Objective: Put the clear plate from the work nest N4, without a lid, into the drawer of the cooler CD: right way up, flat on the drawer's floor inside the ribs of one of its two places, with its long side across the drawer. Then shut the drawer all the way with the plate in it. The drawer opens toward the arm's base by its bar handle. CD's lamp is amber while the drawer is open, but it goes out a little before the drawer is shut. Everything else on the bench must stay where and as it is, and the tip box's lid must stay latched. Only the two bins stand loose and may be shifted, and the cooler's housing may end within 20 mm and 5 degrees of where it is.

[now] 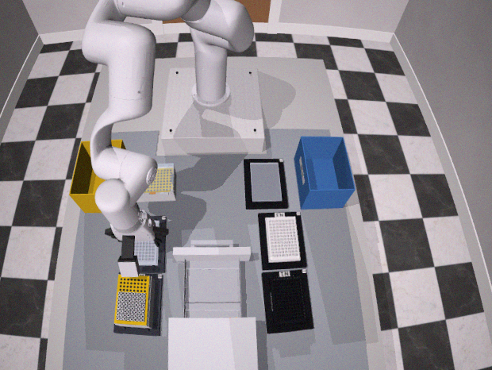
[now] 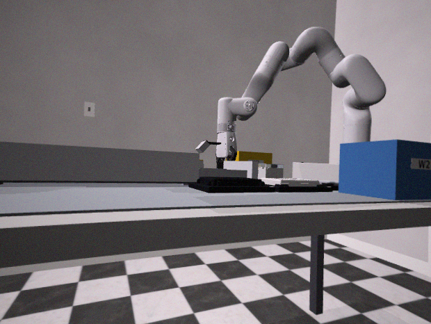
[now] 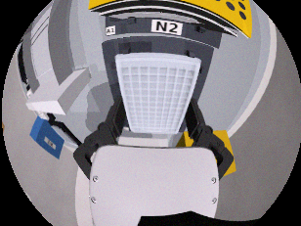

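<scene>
Now: the clear plate 1 cm below my hand. Round my hand: yellow bin: 16 cm to the right, 16 cm behind, 1 cm above; yellow tube rack: 16 cm ahead, 2 cm above, 1 cm to the left; dark nest N4: 3 cm below.
</scene>
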